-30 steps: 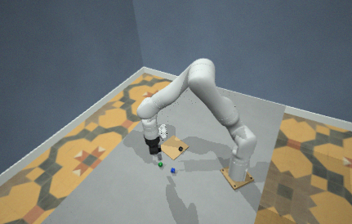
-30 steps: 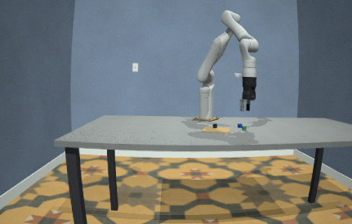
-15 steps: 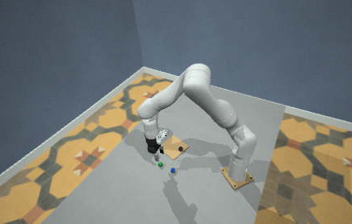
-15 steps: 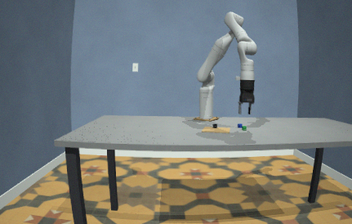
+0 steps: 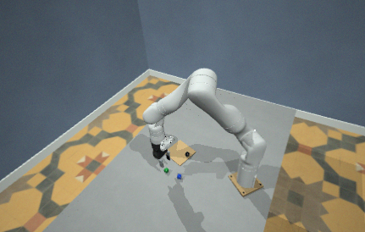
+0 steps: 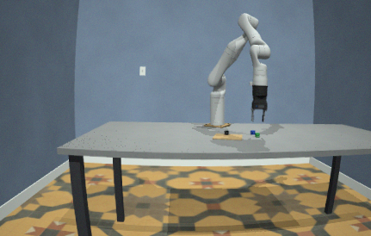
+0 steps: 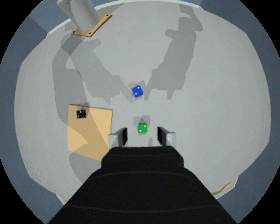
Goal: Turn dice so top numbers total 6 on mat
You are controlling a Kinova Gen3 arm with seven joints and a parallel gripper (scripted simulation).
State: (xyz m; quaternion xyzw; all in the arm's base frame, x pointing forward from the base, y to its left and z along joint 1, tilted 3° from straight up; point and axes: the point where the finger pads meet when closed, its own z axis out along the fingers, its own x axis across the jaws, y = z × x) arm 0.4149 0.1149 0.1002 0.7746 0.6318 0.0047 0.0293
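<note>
Now: hand 9 cm above the green die. From my hand the other things lie so: black die (7 cm behind, 15 cm to the right, 8 cm below); blue die (9 cm behind, 1 cm to the left, 9 cm below); tan mat (1 cm behind, 15 cm to the right, 10 cm below).
</note>
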